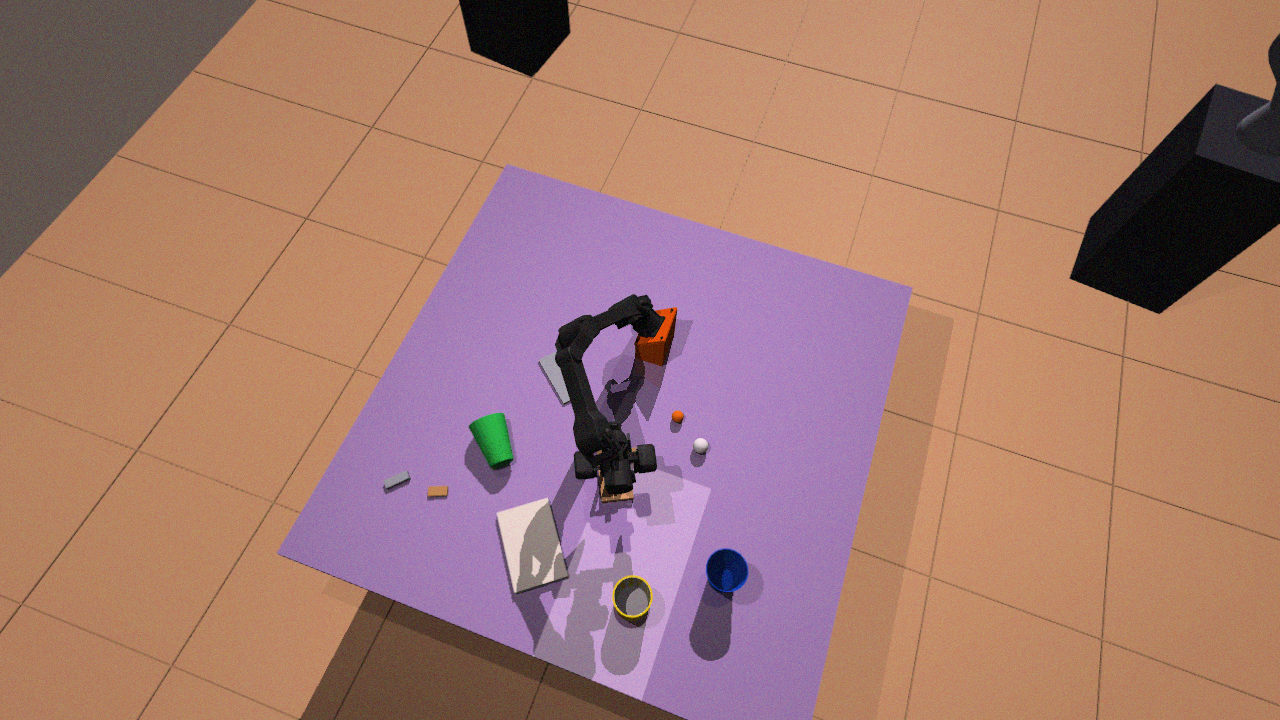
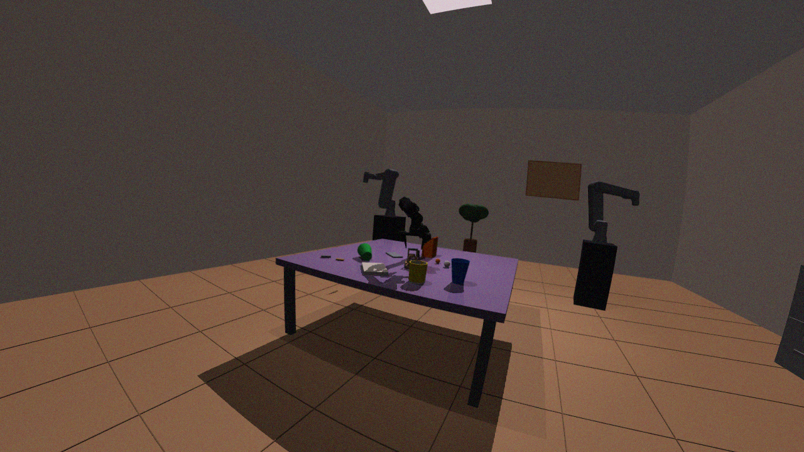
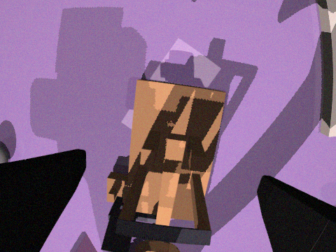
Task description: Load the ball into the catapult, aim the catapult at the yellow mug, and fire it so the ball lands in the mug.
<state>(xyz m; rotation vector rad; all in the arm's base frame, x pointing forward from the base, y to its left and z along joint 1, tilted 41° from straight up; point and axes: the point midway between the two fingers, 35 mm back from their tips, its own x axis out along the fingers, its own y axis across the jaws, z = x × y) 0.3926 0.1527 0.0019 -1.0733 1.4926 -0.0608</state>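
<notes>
Right now my gripper tip is 240 mm past the orange ball, 50 mm to the right of it and 100 mm above it. From my gripper tip the other things lie so: white ball (200 mm behind, 140 mm to the left, 100 mm below); tan wooden catapult (60 mm behind, 40 mm to the right, 60 mm below); white slab (220 mm ahead, 110 mm to the right, 110 mm below).
</notes>
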